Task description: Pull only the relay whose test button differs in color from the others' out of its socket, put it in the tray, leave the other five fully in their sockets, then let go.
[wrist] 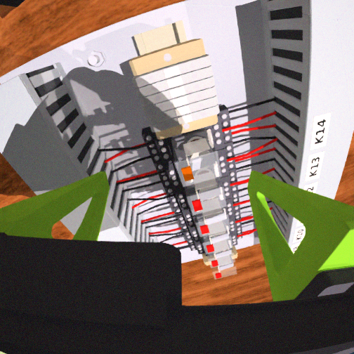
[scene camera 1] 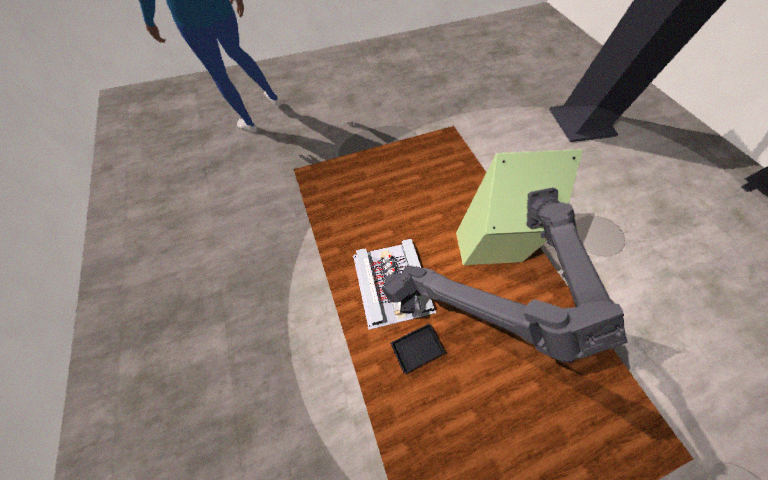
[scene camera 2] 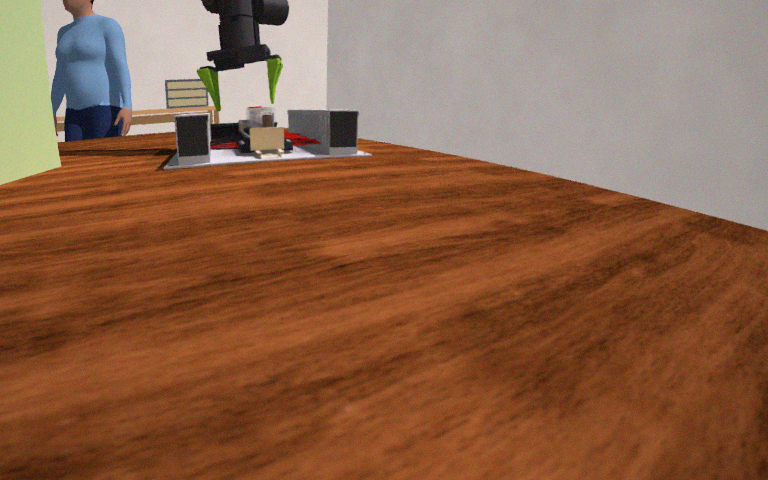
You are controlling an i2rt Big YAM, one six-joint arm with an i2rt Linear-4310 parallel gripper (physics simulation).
The pictures show: the gripper and a white panel.
The gripper also shows in the wrist view.
